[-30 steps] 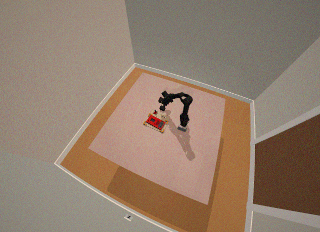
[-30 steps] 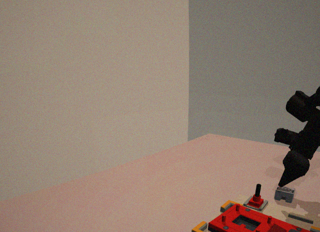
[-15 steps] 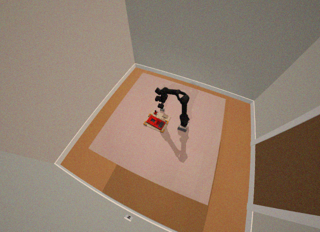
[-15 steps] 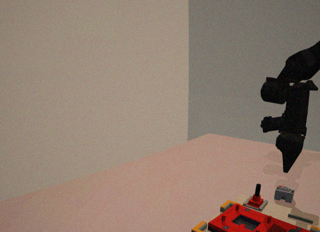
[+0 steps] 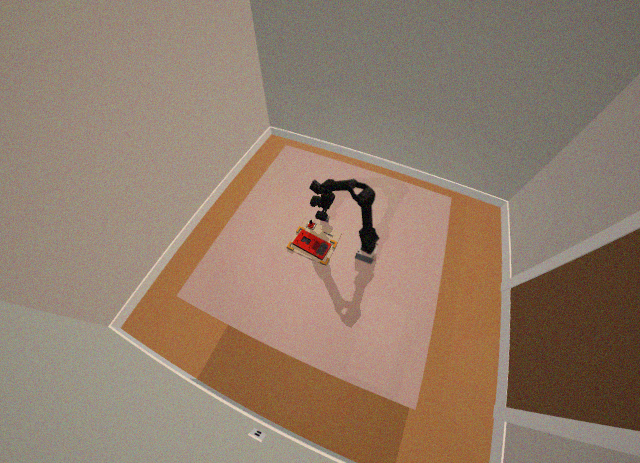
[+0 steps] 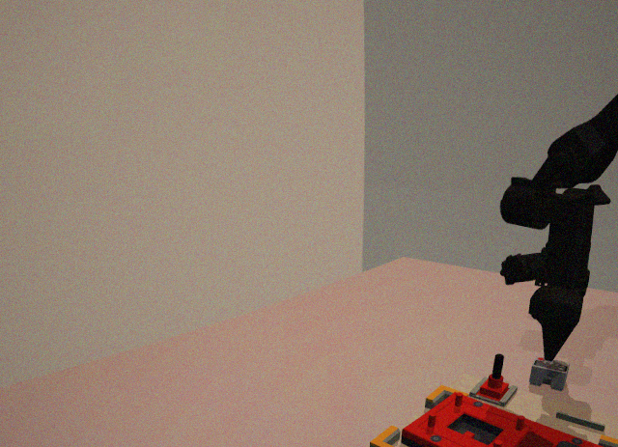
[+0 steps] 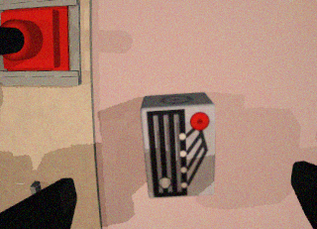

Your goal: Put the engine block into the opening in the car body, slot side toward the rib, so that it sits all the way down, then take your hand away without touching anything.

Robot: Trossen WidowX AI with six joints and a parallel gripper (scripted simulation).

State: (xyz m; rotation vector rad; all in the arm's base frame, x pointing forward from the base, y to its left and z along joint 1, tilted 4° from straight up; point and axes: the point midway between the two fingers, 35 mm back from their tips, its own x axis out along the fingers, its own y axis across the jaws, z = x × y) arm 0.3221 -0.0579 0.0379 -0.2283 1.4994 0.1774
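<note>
Right now the grey engine block is 40 mm below my gripper tip. From my gripper tip the other things lie so: black upright peg 40 mm ahead, 80 mm to the left, 20 mm below.
</note>
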